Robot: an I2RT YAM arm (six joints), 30 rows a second.
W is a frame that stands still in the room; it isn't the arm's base.
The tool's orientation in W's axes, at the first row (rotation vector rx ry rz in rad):
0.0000 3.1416 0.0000
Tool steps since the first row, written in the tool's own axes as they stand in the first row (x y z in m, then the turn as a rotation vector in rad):
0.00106 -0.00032 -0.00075 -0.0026 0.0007 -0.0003
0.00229 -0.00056 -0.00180 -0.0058 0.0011 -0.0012
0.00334 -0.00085 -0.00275 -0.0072 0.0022 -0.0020
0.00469 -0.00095 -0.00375 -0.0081 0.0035 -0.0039
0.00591 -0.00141 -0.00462 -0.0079 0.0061 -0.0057
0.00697 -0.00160 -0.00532 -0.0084 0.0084 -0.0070
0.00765 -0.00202 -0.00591 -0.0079 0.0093 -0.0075
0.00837 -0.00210 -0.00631 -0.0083 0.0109 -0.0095
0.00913 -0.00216 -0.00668 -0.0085 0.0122 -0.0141
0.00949 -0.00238 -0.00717 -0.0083 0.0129 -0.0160
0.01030 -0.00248 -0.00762 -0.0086 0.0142 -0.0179
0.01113 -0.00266 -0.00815 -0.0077 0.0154 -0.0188
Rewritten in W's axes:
-0.00106 -0.00032 0.00075 0.0026 0.0007 0.0003
-0.00229 -0.00056 0.00180 0.0058 0.0011 0.0012
-0.00334 -0.00085 0.00275 0.0072 0.0022 0.0020
-0.00469 -0.00095 0.00375 0.0081 0.0035 0.0039
-0.00591 -0.00141 0.00462 0.0079 0.0061 0.0057
-0.00697 -0.00160 0.00532 0.0084 0.0084 0.0070
-0.00765 -0.00202 0.00591 0.0079 0.0093 0.0075
-0.00837 -0.00210 0.00631 0.0083 0.0109 0.0095
-0.00913 -0.00216 0.00668 0.0085 0.0122 0.0141
-0.00949 -0.00238 0.00717 0.0083 0.0129 0.0160
-0.01030 -0.00248 0.00762 0.0086 0.0142 0.0179
-0.01113 -0.00266 0.00815 0.0077 0.0154 0.0188

